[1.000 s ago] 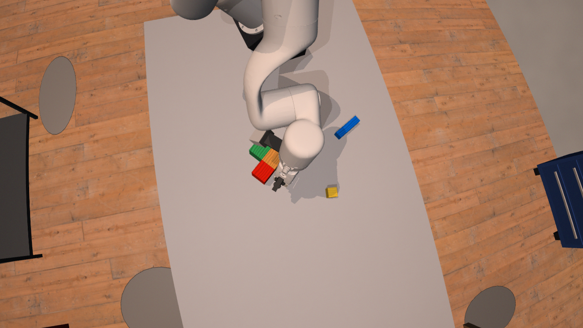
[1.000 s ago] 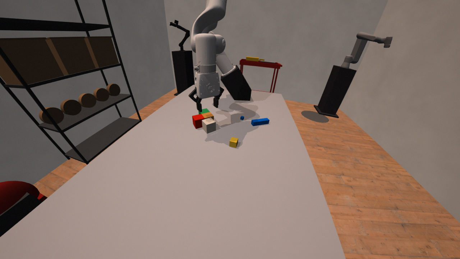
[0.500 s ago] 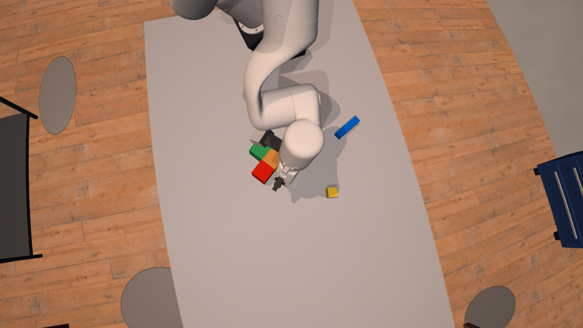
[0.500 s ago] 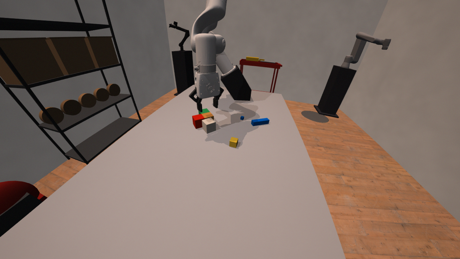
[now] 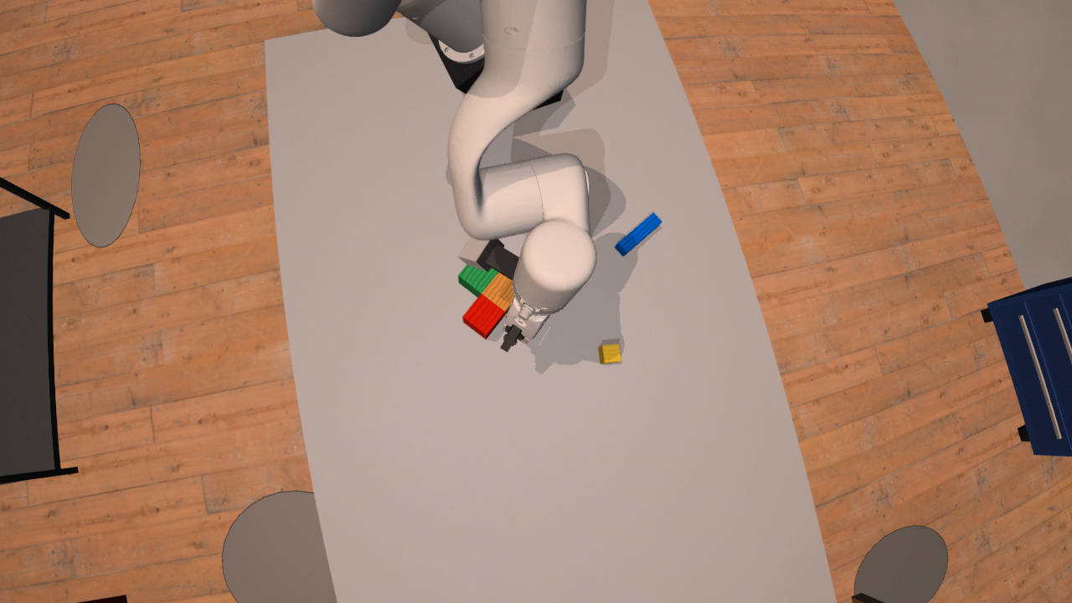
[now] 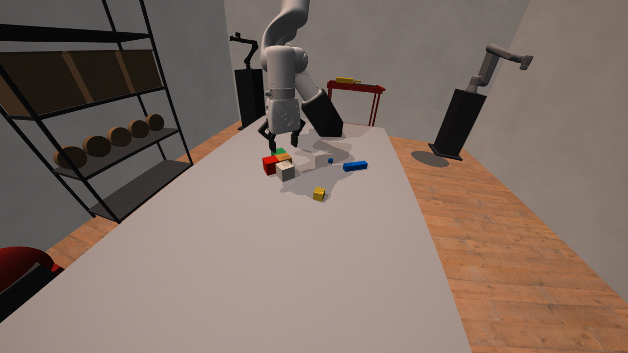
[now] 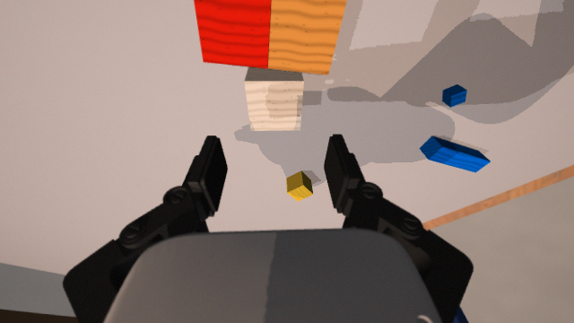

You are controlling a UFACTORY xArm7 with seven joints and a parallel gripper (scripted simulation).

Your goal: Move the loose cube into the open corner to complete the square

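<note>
Now: hand 10 cm above the white cube. The rest, counted from my hand: red cube: 10 cm below, 7 cm to the right, 2 cm behind; then orange cube: 10 cm below, 5 cm behind, 3 cm to the right; then green cube: 10 cm below, 9 cm behind, 7 cm to the right.
</note>
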